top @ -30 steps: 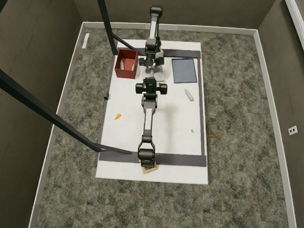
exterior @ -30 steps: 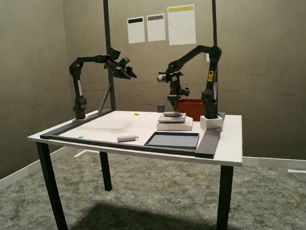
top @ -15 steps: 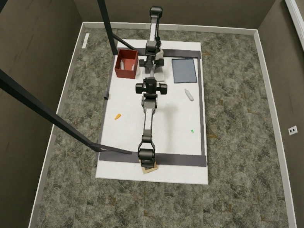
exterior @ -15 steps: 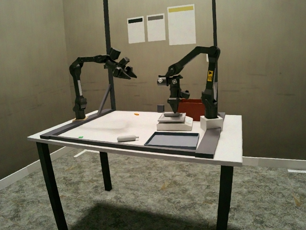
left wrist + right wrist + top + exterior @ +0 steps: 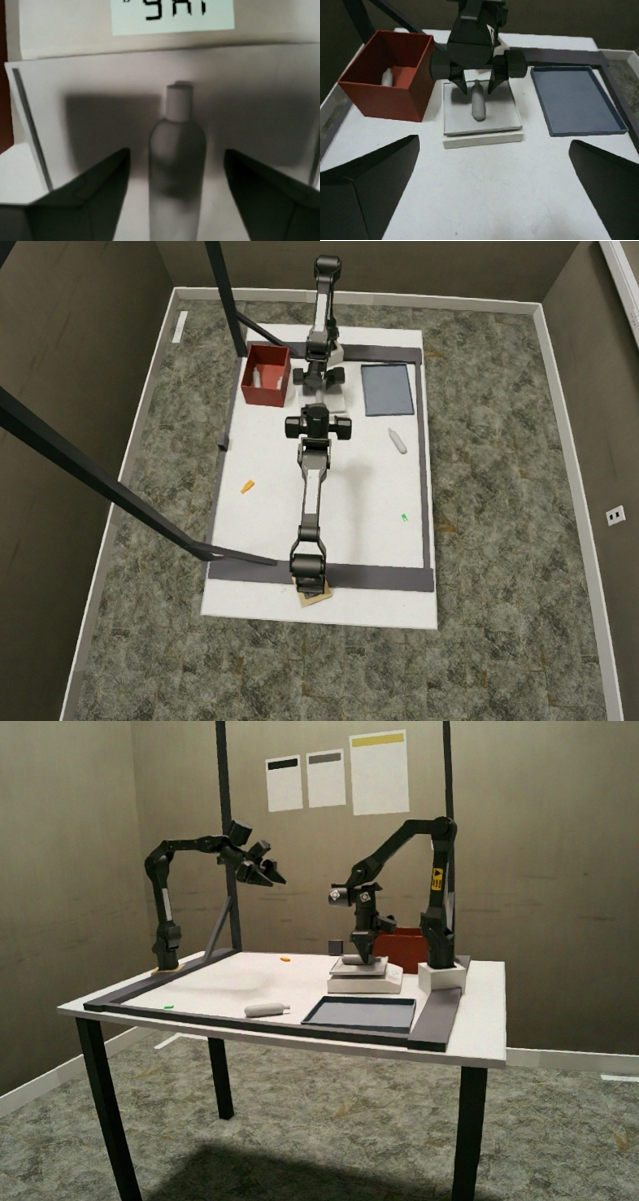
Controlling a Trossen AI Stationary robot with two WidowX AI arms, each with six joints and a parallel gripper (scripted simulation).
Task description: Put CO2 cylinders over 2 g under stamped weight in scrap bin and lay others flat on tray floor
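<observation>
Now: the scale platform 10 mm ahead of my left hand, 20 mm to the right of it and 50 mm below it. Round my left hand: scale: 10 mm to the right, 70 mm below; then red scrap bin: 210 mm behind, 60 mm to the left, 70 mm below; then tray: 270 mm ahead, 60 mm to the left, 100 mm below.
</observation>
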